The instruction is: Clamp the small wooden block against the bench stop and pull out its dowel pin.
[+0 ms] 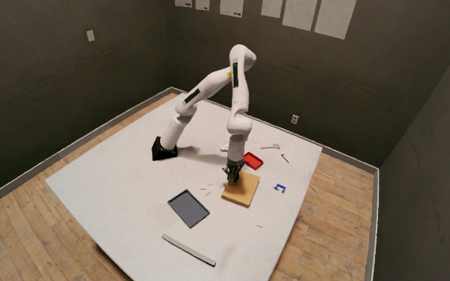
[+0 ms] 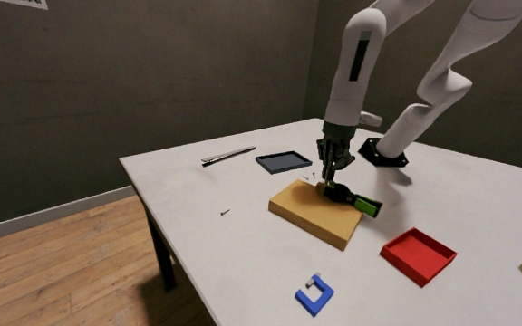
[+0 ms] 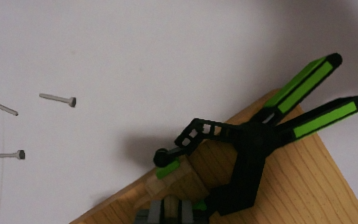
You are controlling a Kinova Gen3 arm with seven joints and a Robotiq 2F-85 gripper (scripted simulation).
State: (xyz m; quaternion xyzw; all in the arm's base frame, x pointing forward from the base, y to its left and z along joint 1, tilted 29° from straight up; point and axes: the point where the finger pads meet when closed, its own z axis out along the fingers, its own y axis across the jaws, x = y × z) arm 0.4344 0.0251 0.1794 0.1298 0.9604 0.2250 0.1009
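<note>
Now: hand 2 cm above the dowel pin. The rest, counted from my hand: grey tray: 5 cm behind, 26 cm to the right, 9 cm below; then red tray: 4 cm behind, 22 cm to the left, 9 cm below; then small wooden block: 5 cm below.
</note>
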